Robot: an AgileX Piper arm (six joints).
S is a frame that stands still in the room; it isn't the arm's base.
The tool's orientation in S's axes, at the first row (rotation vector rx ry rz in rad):
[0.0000 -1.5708 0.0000]
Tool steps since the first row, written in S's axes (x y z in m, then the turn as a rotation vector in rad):
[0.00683 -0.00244 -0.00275 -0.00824 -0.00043 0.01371]
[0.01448 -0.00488 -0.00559 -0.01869 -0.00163 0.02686]
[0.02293 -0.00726 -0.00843 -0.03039 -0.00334 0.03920]
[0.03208 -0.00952 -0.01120 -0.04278 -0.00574 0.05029]
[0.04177 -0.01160 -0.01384 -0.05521 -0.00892 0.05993]
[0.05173 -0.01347 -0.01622 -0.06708 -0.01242 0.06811]
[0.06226 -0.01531 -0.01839 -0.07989 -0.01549 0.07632]
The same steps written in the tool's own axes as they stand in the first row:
[-0.00275 -0.00244 -0.00683 0.01371 -0.00043 0.00824]
[-0.00559 -0.00488 -0.01448 0.02686 -0.00163 0.01869]
[-0.00843 -0.00726 -0.02293 0.03920 -0.00334 0.03039]
[-0.01120 -0.00952 -0.03208 0.05029 -0.00574 0.04278]
[-0.01384 -0.01160 -0.04177 0.05993 -0.00892 0.05521]
[-0.01622 -0.01347 -0.05173 0.06811 -0.01242 0.06708]
[-0.01839 -0.01531 -0.06226 0.07632 -0.01549 0.07989]

